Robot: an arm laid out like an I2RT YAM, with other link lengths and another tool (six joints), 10 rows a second.
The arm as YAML. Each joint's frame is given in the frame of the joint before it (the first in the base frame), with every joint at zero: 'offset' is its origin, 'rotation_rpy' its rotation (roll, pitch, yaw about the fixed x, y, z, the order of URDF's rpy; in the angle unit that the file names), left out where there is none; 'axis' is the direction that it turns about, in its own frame. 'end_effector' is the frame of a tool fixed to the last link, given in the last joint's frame.
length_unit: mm
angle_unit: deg
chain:
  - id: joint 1
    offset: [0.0, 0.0, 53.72]
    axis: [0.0, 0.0, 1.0]
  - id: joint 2
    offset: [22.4, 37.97, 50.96]
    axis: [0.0, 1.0, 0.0]
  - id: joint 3
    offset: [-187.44, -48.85, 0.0]
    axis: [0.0, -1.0, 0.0]
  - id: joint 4
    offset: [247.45, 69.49, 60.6]
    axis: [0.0, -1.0, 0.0]
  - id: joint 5
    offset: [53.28, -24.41, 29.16]
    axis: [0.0, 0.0, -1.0]
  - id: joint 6
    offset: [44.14, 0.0, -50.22]
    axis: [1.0, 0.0, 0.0]
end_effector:
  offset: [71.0, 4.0, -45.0]
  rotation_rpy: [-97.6, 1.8, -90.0]
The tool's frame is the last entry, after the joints.
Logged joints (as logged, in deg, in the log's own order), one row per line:
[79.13, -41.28, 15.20, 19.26, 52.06, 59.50]
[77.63, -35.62, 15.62, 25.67, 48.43, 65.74]
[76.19, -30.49, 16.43, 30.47, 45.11, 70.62]
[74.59, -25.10, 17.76, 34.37, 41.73, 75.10]
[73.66, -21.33, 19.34, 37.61, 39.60, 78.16]
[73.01, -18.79, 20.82, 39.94, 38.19, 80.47]
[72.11, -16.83, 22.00, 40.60, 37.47, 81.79]
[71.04, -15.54, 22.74, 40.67, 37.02, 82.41]
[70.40, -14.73, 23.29, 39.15, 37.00, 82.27]
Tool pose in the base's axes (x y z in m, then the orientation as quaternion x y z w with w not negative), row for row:
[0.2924, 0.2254, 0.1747, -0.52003, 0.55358, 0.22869, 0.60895]
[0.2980, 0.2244, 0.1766, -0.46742, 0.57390, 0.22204, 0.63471]
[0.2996, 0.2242, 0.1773, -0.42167, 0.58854, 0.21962, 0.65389]
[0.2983, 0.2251, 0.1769, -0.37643, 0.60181, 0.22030, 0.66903]
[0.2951, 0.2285, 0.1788, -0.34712, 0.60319, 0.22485, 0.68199]
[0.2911, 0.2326, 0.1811, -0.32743, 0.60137, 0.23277, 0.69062]
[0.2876, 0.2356, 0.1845, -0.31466, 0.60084, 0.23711, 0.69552]
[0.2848, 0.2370, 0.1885, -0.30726, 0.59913, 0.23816, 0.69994]
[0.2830, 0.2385, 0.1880, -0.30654, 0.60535, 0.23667, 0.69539]
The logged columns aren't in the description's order. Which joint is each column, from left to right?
Columns, left to right: joint 2, joint 5, joint 1, joint 4, joint 3, joint 6.
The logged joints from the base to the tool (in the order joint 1, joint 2, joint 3, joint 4, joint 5, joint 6), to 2 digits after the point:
[15.20, 79.13, 52.06, 19.26, -41.28, 59.50]
[15.62, 77.63, 48.43, 25.67, -35.62, 65.74]
[16.43, 76.19, 45.11, 30.47, -30.49, 70.62]
[17.76, 74.59, 41.73, 34.37, -25.10, 75.10]
[19.34, 73.66, 39.60, 37.61, -21.33, 78.16]
[20.82, 73.01, 38.19, 39.94, -18.79, 80.47]
[22.00, 72.11, 37.47, 40.60, -16.83, 81.79]
[22.74, 71.04, 37.02, 40.67, -15.54, 82.41]
[23.29, 70.40, 37.00, 39.15, -14.73, 82.27]

